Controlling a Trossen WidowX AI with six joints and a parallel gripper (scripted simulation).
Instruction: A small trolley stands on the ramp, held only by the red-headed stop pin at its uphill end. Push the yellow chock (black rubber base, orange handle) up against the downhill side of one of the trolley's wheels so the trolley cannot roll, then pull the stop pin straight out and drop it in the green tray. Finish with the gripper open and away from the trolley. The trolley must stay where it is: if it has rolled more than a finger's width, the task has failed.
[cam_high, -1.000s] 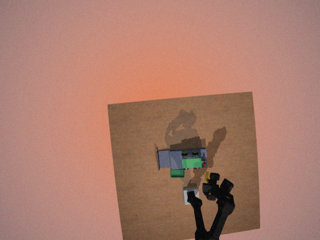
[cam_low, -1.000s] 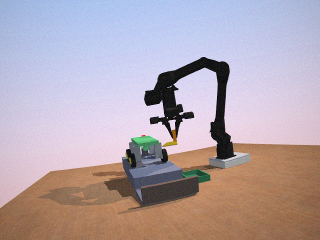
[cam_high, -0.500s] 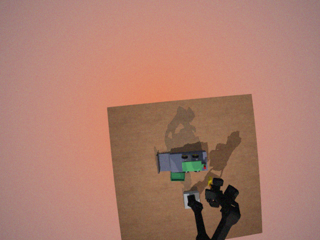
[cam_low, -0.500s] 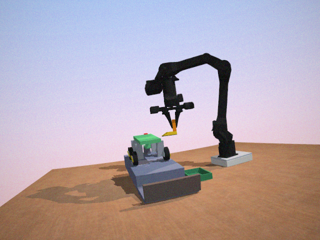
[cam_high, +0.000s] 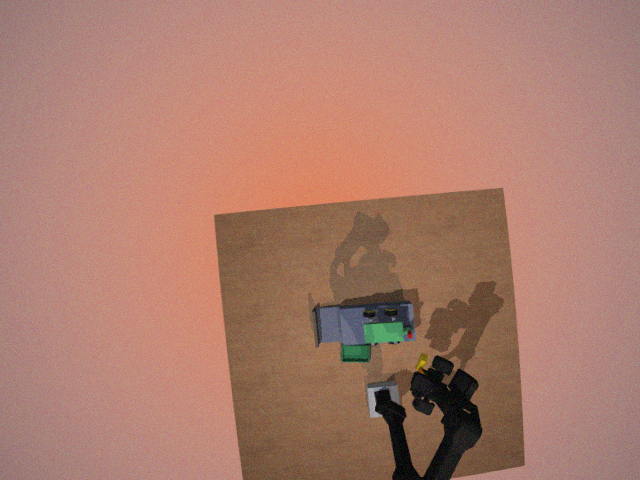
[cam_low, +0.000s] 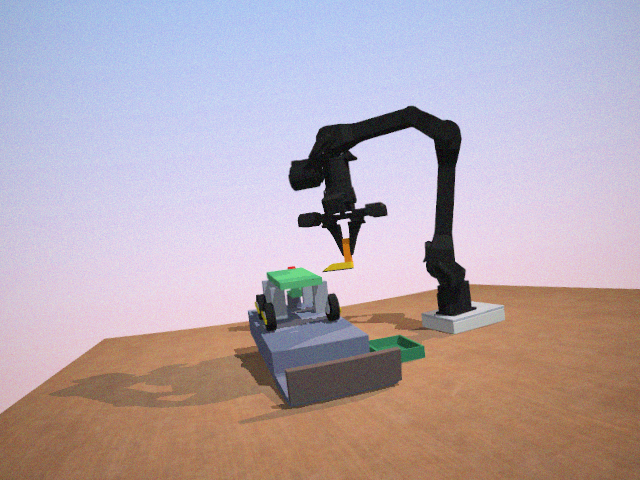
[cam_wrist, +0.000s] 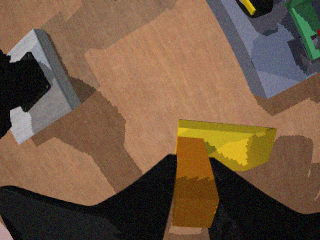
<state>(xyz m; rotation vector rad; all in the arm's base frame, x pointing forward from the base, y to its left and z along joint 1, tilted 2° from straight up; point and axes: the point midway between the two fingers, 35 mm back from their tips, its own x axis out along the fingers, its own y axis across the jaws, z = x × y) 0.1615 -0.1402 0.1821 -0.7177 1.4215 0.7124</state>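
Now: gripper tip 2 cm short of the yellow chock, 1 cm to the left of it and 1 cm above it. Also, from my gripper tip: grey ramp: 16 cm ahead, 10 cm to the left, 13 cm below; trolley: 16 cm ahead, 10 cm to the left, 6 cm below; stop pin: 13 cm ahead, 5 cm below.
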